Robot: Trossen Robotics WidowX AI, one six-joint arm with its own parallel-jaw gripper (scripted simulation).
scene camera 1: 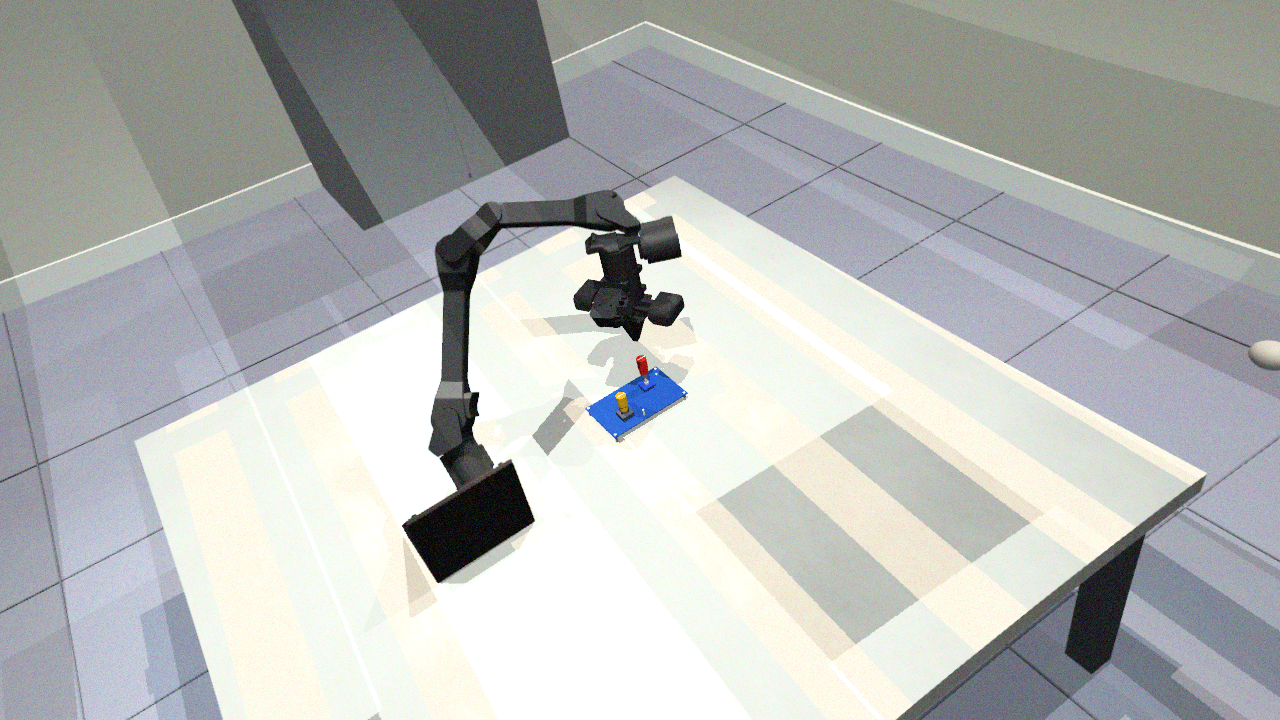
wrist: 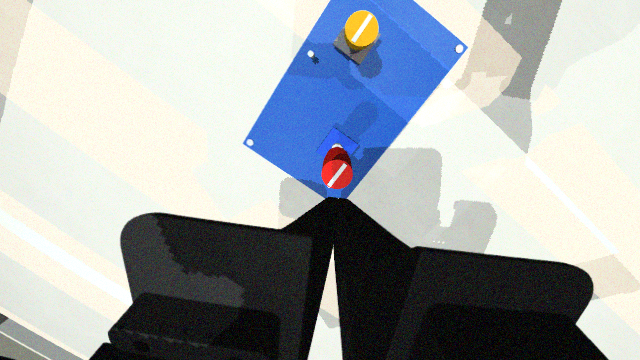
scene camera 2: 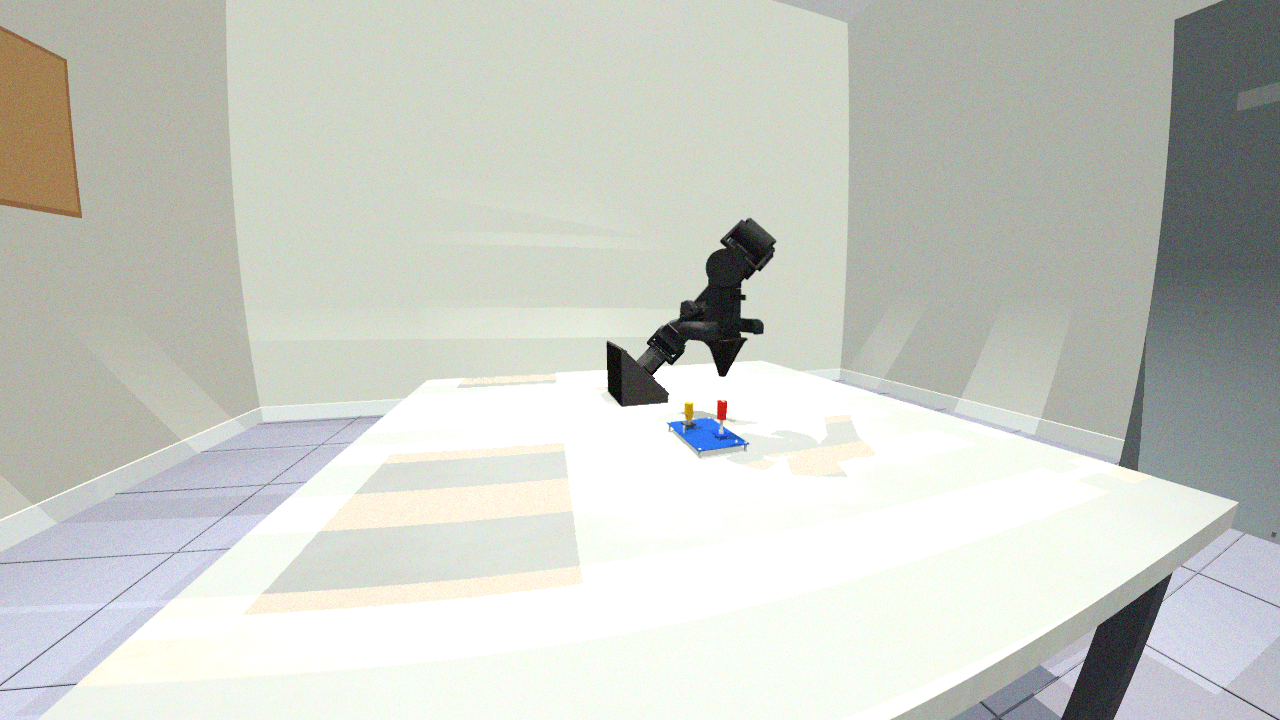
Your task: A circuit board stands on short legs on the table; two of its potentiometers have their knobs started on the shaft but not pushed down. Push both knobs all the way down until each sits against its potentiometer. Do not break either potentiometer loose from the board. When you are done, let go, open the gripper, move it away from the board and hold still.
Labels:
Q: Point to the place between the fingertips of my gripper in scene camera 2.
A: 722, 376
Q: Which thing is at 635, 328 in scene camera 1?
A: My gripper.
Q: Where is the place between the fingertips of my gripper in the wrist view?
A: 336, 208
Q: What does my gripper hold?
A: Nothing.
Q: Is my gripper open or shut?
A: Shut.

